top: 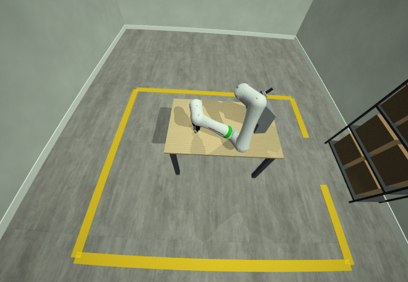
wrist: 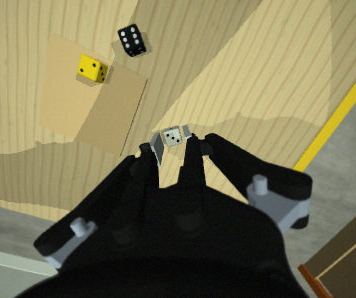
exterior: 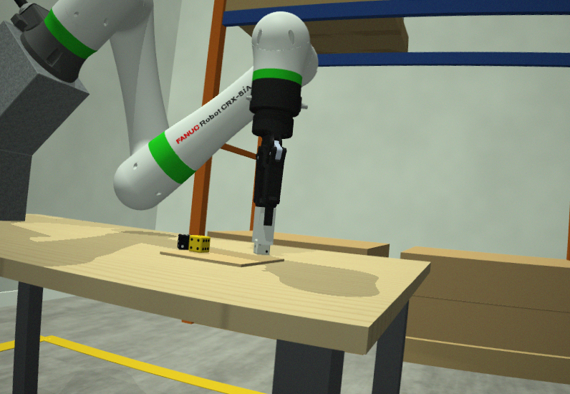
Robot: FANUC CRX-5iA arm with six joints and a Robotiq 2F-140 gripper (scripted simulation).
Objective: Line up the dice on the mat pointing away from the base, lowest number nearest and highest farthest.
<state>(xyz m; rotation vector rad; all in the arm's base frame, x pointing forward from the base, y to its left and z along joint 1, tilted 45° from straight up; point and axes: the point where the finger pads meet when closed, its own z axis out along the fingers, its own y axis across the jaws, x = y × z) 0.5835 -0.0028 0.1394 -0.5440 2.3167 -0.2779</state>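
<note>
Right now my hand is 4 cm above the white die. Round my hand: black die (12 cm behind, 7 cm to the right, 4 cm below); then tan mat (14 cm to the right, 5 cm below, 3 cm behind); then yellow die (12 cm to the right, 8 cm behind, 3 cm below).
</note>
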